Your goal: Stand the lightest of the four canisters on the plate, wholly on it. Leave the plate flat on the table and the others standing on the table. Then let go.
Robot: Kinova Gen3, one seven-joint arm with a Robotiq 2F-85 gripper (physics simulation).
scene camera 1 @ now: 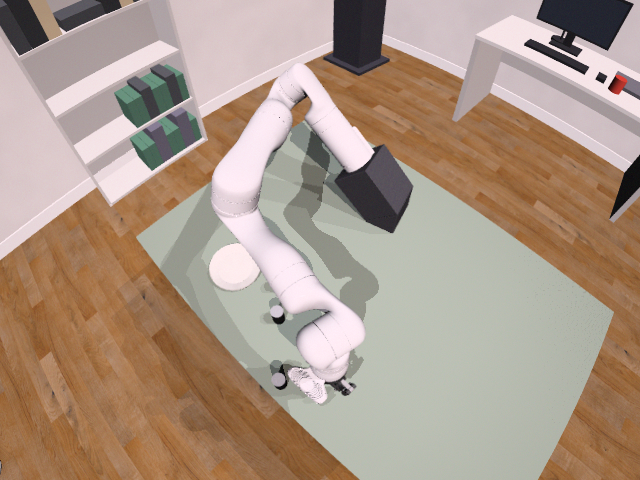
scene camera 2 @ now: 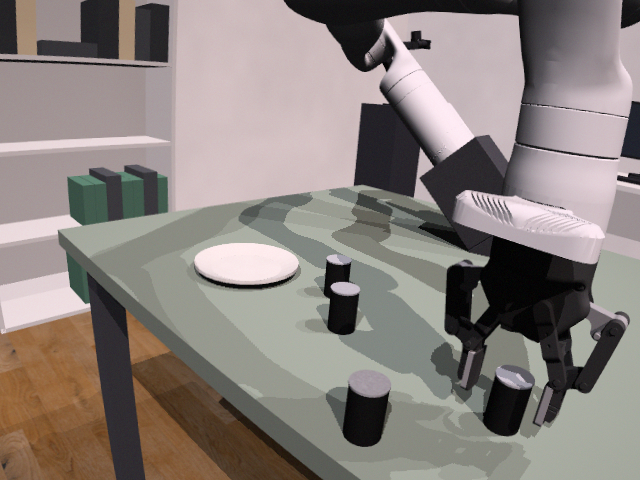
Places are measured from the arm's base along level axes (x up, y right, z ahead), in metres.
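Pixels of known places: gripper, fingertip midpoint: point(scene camera 2: 503, 402); arm's base, link origin: point(scene camera 1: 358, 162) point(scene camera 2: 455, 155).
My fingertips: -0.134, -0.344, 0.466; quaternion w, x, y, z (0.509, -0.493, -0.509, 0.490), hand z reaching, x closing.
Observation:
For each thing: its middle in the pictures, then the offset to it from my fingertips, as dx, dy, dz. Level surfaces: height alone.
- white plate, body centre: point(scene camera 2: 246, 265) point(scene camera 1: 235, 267) -0.022, +0.408, -0.035
- table, surface height: dx -0.030
- black canister, body centre: point(scene camera 2: 508, 400) -0.005, +0.000, -0.013
- third canister, body centre: point(scene camera 2: 343, 308) point(scene camera 1: 277, 315) -0.005, +0.207, -0.026
- fourth canister, body centre: point(scene camera 2: 337, 277) -0.005, +0.275, -0.086
The white plate point(scene camera 1: 233, 267) point(scene camera 2: 246, 262) lies flat on the table point(scene camera 1: 465, 330) point(scene camera 2: 170, 294) and bears no canister. My gripper point(scene camera 1: 346, 388) point(scene camera 2: 506, 388) is open and low over the table, its fingers on either side of a black canister point(scene camera 2: 508, 405) with a grey top. That canister is at the table surface, looks slightly leaning, and is hidden in scene camera 1. Another canister point(scene camera 1: 279, 381) point(scene camera 2: 366, 413) stands near the table's edge. A third canister point(scene camera 1: 278, 315) point(scene camera 2: 343, 312) stands nearer the plate. The fourth canister point(scene camera 2: 337, 276) stands just behind it, hidden by the arm in scene camera 1.
My arm point(scene camera 1: 273, 258) point(scene camera 2: 566, 124) reaches over the table between the plate and the dark box point(scene camera 1: 377, 188) point(scene camera 2: 465, 188) at the back. A shelf unit point(scene camera 1: 192, 116) point(scene camera 2: 173, 103) stands beyond the table, and a white desk point(scene camera 1: 473, 77) is at the far right.

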